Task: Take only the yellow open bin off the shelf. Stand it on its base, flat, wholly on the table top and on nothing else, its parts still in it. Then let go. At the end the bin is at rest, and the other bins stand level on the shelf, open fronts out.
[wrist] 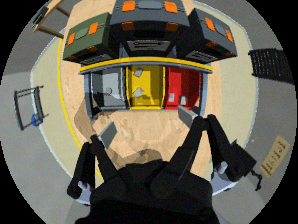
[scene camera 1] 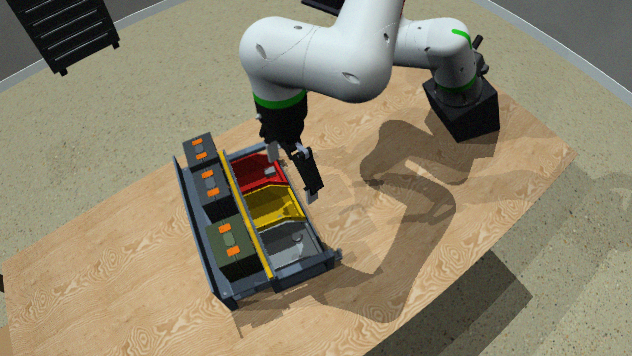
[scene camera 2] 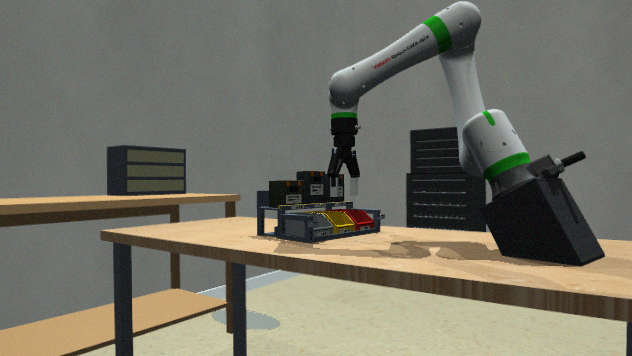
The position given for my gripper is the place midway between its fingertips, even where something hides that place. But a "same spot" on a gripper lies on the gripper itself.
my gripper: wrist 145,119; scene camera 1; scene camera 2
grey bin: wrist; scene camera 1; scene camera 2 324,227
same spot on grey bin: (wrist: 115,78) = (scene camera 1: 276,257)
same spot on my gripper: (scene camera 2: 335,164) = (scene camera 1: 318,173)
